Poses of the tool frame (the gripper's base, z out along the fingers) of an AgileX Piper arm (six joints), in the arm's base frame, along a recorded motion.
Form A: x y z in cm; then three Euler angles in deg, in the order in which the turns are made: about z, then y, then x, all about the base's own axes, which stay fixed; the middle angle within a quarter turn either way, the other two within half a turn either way.
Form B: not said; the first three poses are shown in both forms.
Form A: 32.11 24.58 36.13 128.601 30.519 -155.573
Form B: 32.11 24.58 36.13 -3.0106 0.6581 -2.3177
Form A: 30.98 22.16 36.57 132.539 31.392 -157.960
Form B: 30.98 22.16 36.57 -3.0133 0.6472 -2.3795
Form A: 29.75 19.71 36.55 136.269 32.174 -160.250
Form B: 29.75 19.71 36.55 -3.0139 0.6382 -2.4364
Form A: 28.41 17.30 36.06 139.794 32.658 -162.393
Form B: 28.41 17.30 36.06 -3.0164 0.6287 -2.4898
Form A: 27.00 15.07 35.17 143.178 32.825 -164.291
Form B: 27.00 15.07 35.17 -3.0235 0.6187 -2.5424
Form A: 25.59 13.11 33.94 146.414 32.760 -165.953
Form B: 25.59 13.11 33.94 -3.0339 0.6084 -2.5940
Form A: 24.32 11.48 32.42 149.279 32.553 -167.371
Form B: 24.32 11.48 32.42 -3.0443 0.5981 -2.6400
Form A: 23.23 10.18 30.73 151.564 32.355 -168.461
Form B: 23.23 10.18 30.73 -3.0527 0.5900 -2.6769
